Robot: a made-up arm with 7 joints. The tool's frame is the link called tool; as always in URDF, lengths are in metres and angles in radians. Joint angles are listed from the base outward.
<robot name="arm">
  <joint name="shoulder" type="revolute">
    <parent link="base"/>
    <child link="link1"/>
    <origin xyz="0 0 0.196" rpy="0 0 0"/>
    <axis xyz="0 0 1"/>
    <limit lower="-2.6" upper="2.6"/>
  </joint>
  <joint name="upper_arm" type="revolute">
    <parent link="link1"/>
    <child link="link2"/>
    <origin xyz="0.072 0.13 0.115" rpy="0 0 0"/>
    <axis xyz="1 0 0"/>
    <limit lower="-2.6" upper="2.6"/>
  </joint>
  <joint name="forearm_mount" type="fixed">
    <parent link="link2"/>
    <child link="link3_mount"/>
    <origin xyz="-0.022 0.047 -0.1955" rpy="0 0 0"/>
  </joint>
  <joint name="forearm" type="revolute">
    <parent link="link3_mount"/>
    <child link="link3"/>
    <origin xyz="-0.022 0.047 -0.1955" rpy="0 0 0"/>
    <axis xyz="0 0 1"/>
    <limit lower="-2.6" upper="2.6"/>
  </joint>
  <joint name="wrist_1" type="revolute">
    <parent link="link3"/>
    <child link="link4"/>
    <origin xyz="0.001 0.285 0.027" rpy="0 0 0"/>
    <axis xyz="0 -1 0"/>
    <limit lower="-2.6" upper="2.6"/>
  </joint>
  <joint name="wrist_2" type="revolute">
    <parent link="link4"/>
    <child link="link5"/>
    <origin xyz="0.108 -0.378 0.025" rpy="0 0 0"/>
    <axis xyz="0 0 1"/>
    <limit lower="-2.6" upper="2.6"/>
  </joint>
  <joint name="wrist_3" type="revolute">
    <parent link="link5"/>
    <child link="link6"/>
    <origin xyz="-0.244 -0.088 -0.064" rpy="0 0 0"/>
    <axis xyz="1 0 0"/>
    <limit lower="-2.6" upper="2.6"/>
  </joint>
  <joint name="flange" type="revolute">
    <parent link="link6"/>
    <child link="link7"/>
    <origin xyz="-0.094 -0.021 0.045" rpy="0 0 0"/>
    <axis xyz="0 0 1"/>
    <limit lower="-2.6" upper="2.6"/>
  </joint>
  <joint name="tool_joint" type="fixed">
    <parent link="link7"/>
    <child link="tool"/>
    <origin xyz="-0.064 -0.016 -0.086" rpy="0 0 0"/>
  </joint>
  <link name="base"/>
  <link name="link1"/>
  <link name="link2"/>
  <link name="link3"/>
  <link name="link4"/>
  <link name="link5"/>
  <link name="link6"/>
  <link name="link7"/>
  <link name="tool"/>
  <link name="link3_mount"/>
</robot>
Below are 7 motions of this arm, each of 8 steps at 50 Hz.
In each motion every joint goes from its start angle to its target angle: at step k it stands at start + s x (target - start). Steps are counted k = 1, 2, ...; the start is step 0. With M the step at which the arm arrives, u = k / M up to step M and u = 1 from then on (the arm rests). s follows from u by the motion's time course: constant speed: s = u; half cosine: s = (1 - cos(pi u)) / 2; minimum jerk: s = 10 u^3 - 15 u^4 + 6 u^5.
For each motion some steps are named. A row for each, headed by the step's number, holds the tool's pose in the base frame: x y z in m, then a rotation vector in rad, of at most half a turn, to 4 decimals.
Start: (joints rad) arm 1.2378 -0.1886 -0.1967 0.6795 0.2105 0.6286 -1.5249
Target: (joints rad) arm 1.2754 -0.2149 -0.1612 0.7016 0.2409 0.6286 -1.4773
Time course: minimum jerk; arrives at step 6
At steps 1, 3, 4, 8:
1: -0.0121 -0.1641 -0.2145 0.6474 0.1651 0.0066
3: 0.0066 -0.1653 -0.2122 0.6405 0.1511 0.0791
4: 0.0184 -0.1656 -0.2106 0.6362 0.1424 0.1244
8: 0.0268 -0.1655 -0.2093 0.6330 0.1361 0.1572

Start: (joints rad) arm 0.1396 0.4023 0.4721 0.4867 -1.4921 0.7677 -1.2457
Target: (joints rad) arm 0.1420 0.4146 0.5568 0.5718 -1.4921 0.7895 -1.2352
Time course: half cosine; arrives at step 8
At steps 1, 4, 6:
1: -0.1303 0.6062 0.1033 1.6913 0.6417 -1.8456
4: -0.1409 0.6023 0.1075 1.7433 0.6690 -1.7781
6: -0.1491 0.5990 0.1105 1.7822 0.6907 -1.7261

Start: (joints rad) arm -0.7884 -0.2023 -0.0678 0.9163 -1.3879 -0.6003 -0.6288
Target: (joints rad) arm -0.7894 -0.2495 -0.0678 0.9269 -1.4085 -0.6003 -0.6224
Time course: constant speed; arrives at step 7
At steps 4, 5, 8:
4: 0.3236 0.2263 -0.2242 -0.1035 -0.6747 -2.8150
5: 0.3221 0.2236 -0.2252 -0.1076 -0.6808 -2.8137
8: 0.3191 0.2183 -0.2271 -0.1158 -0.6930 -2.8110

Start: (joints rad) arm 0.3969 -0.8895 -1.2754 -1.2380 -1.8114 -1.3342 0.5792
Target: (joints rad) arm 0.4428 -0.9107 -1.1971 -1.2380 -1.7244 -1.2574 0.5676
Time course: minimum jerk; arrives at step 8
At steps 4, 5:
4: 0.3337 0.0662 -0.0671 -0.1774 1.9687 -1.8051
5: 0.3255 0.0769 -0.0680 -0.2280 1.9361 -1.7957

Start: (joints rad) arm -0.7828 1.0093 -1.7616 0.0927 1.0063 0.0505 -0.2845
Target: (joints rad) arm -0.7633 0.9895 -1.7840 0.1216 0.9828 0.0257 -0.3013
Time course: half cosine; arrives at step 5
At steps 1, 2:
1: 0.1124 0.7532 0.2415 1.0777 0.1273 -1.6774
2: 0.1115 0.7541 0.2425 1.0581 0.1419 -1.6898

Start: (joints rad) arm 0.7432 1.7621 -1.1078 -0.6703 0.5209 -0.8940 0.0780
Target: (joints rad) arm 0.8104 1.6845 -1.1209 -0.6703 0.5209 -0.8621 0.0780
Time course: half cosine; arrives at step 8
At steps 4, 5, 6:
4: -0.5804 -0.0008 0.3978 1.0244 1.1777 0.9986
5: -0.5815 -0.0074 0.3950 1.0078 1.1868 1.0007
6: -0.5823 -0.0131 0.3926 0.9937 1.1942 1.0026

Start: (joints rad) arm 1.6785 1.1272 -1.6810 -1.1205 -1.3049 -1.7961 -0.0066
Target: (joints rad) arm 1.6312 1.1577 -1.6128 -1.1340 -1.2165 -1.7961 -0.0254
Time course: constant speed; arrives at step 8
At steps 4, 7, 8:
4: -0.4272 0.2495 0.3221 1.6893 -1.7706 -1.0724
7: -0.4171 0.2488 0.3401 1.6886 -1.7720 -1.1502
8: -0.4137 0.2483 0.3459 1.6880 -1.7724 -1.1763

